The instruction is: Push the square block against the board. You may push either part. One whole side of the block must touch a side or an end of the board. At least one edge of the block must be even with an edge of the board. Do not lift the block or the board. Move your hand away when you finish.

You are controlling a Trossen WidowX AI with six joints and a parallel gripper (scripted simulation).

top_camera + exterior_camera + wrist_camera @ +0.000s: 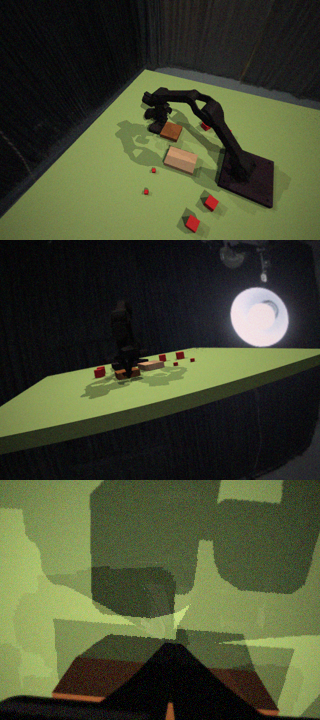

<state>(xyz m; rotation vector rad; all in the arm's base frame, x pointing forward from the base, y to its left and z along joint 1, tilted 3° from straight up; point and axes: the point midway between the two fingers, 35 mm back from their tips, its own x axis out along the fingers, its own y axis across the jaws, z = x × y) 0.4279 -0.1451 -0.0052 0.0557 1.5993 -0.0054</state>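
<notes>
Right now the square block is 60 mm behind my gripper tip and 10 mm above it. Round my gripper tip: board (160 mm behind, 150 mm to the left, 10 mm above).
</notes>
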